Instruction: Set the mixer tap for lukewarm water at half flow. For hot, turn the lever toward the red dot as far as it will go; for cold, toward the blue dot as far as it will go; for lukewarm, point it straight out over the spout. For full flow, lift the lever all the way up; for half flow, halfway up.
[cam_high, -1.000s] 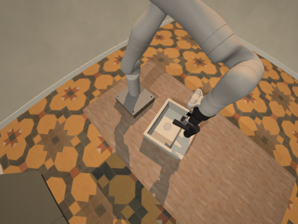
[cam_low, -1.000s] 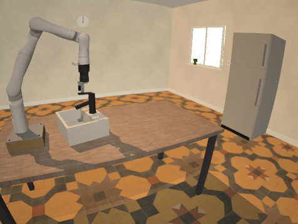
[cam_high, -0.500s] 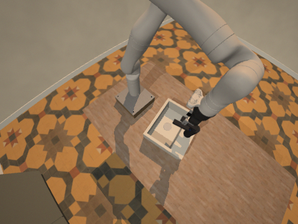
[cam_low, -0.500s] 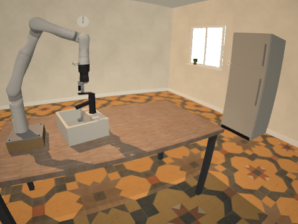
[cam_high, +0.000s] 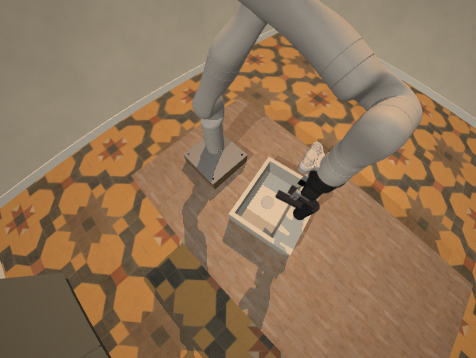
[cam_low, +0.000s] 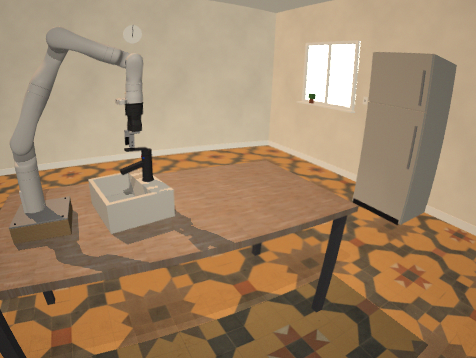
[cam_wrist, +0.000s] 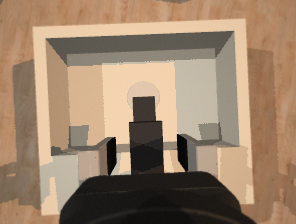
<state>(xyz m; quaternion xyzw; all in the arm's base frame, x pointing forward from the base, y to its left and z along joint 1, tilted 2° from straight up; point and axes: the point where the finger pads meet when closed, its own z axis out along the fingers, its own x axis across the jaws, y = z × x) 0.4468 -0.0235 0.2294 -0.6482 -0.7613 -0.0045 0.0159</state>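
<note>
Right now the black lever is 40 mm below my hand and 30 mm ahead of it. Round my hand: sink basin 270 mm below, 40 mm behind, 10 mm to the right; black mixer tap 80 mm below, 50 mm ahead, 10 mm to the left.
</note>
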